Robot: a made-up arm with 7 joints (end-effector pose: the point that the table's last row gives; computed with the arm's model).
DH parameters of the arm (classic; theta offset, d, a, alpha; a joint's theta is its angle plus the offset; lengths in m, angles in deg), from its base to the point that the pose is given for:
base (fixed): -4.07 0 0 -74.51
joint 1: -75.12 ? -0.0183 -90
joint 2: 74 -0.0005 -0.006 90
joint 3: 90 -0.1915 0.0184 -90
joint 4: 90 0.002 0.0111 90
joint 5: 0 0.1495 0.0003 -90
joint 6: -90 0 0.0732 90
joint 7: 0 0.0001 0 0
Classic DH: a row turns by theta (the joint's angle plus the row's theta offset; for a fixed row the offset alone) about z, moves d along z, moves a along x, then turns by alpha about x.
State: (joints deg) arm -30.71 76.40 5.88 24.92 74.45 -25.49 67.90
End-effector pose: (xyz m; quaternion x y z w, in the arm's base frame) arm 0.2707 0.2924 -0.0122 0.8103 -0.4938 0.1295 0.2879
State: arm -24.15 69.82 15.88 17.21 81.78 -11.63 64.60
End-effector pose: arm 0.2607 0.2925 -0.0099 0.8349 -0.4591 0.2249 0.2041
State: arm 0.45 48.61 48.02 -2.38 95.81 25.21 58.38
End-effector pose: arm 0.1321 0.3289 -0.0123 -0.8401 0.2058 -0.4999 0.0453
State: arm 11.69 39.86 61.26 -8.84 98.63 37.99 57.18
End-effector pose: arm 0.0483 0.3328 -0.0095 -0.8133 0.0810 -0.5475 0.1796
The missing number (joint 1, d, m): 0.0488
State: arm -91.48 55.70 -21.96 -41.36 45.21 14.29 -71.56
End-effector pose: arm 0.1435 -0.0076 0.1682 0.8682 -0.2752 -0.0644 0.4079
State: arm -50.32 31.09 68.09 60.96 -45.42 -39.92 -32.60
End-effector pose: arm 0.2288 0.3270 -0.1720 -0.2555 -0.4420 0.3787 0.7720
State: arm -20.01 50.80 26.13 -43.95 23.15 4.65 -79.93
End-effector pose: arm 0.1780 0.1333 0.0506 0.7200 0.0382 -0.3319 0.6083
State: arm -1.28 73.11 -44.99 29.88 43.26 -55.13 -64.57
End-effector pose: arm 0.0589 0.2513 -0.2555 0.3402 0.4077 -0.8470 0.0279
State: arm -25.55 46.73 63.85 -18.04 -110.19 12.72 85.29
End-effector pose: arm 0.1349 0.2730 0.0764 -0.6256 -0.1027 0.4082 0.6568
